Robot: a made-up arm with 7 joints.
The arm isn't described. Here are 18 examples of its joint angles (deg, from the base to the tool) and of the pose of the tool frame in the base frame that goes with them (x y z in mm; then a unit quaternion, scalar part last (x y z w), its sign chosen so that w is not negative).
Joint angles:
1: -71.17 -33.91 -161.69 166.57 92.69 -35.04 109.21
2: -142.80 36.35 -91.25 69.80 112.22 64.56 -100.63
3: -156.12 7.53 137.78 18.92 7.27 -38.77 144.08
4: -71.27 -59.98 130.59 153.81 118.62 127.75 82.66
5: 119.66 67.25 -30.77 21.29 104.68 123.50 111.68
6: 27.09 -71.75 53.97 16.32 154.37 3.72 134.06
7: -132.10 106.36 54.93 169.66 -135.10 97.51 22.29
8: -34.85 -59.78 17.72 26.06 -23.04 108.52 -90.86
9: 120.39 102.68 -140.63 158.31 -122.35 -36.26 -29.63
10: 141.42 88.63 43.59 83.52 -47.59 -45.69 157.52
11: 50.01 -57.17 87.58 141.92 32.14 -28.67 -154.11
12: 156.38 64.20 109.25 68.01 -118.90 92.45 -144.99
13: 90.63 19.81 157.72 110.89 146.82 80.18 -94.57
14: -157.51 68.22 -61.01 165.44 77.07 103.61 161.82
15: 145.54 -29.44 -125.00 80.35 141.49 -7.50 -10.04
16: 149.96 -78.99 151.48 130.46 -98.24 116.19 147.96
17: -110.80 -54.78 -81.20 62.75 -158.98 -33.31 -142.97
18: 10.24 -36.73 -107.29 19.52 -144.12 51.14 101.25
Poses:
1: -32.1 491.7 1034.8 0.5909 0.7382 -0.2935 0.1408
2: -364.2 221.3 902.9 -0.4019 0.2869 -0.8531 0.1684
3: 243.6 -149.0 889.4 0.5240 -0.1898 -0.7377 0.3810
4: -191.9 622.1 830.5 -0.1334 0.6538 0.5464 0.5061
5: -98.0 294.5 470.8 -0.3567 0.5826 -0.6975 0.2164
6: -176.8 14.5 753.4 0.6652 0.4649 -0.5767 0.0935
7: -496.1 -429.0 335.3 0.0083 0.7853 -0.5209 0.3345
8: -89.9 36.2 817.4 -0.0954 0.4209 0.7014 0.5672
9: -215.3 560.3 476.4 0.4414 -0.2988 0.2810 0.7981
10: -562.8 172.2 436.3 -0.1527 0.7347 0.3797 0.5410
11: -407.2 -376.1 1027.6 0.1411 0.9055 0.3904 0.0882
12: -475.6 -222.7 775.0 0.1177 0.4529 0.6801 0.5643
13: -169.5 -80.9 1256.8 -0.6235 -0.7355 0.0659 0.2569
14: -618.4 -200.7 781.0 -0.3410 0.1785 0.4889 0.7829
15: 424.7 -76.9 746.4 0.5313 0.0649 -0.5620 0.6306
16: 449.5 -515.2 579.4 -0.8026 -0.2287 -0.5492 0.0430
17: -111.7 316.8 750.6 0.0838 0.5249 0.8152 0.2301
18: -198.9 -218.0 633.8 -0.3874 0.1721 -0.4081 0.8085
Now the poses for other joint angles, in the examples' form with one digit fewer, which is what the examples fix.
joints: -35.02 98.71 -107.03 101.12 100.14 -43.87 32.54
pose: 283 -402 715 -0.750 -0.472 -0.422 0.191
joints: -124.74 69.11 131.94 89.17 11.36 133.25 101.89
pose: 6 -359 861 0.347 0.426 -0.149 0.822
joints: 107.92 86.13 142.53 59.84 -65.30 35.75 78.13
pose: -358 237 873 -0.373 -0.436 -0.800 0.174
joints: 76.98 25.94 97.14 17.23 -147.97 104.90 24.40
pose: -297 168 754 0.196 0.887 -0.258 0.328
